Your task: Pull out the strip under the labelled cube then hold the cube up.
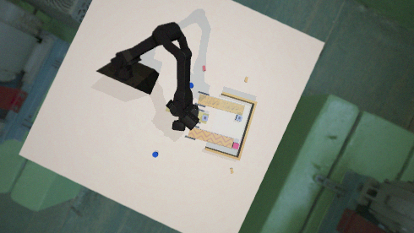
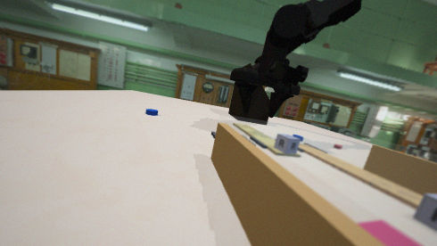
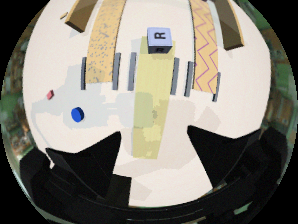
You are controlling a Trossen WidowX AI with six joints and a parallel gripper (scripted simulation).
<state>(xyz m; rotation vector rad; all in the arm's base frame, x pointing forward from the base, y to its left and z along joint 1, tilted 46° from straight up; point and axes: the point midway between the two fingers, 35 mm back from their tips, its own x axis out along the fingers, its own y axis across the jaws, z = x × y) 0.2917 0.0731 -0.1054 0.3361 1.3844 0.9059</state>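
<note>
The yellow strip lies 5 cm below my gripper tip, 1 cm to the left of it and 1 cm ahead of it.
</note>
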